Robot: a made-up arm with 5 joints.
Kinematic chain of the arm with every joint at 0, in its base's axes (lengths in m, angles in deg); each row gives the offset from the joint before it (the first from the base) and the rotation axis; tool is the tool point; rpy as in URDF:
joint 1: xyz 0 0 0.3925 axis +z
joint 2: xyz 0 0 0 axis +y
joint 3: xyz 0.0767 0 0.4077 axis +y
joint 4: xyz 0.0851 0 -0.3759 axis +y
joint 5: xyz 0.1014 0 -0.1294 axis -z
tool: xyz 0 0 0 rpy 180 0 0
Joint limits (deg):
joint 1: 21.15..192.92
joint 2: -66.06..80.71
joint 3: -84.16..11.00
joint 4: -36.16..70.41
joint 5: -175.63..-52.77
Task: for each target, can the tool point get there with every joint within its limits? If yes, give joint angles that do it. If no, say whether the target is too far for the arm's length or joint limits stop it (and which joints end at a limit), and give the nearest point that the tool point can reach.
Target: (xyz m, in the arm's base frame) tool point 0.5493 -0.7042 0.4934
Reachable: no: joint limits stop it (at a limit: joint 2, joint 3) | nearest point 0.0767 -0.0984 0.3408 | short by 0.783 m
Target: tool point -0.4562 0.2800 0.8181
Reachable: yes | joints 148.46 -11.04 -59.69 -0.54 -76.86
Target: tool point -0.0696 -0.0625 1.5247
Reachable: no: too far | nearest point -0.0496 -0.0446 1.2000 | short by 0.326 m
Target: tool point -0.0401 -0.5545 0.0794
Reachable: no: joint limits stop it (at a limit: joint 2) | nearest point -0.0079 -0.1098 0.2187 | short by 0.467 m
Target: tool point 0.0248 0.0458 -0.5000
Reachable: no: joint limits stop it (at a limit: joint 2) | nearest point 0.0980 0.1810 -0.1259 | short by 0.404 m
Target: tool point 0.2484 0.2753 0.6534
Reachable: yes | joints 47.94 -33.49 -35.60 41.13 -98.90
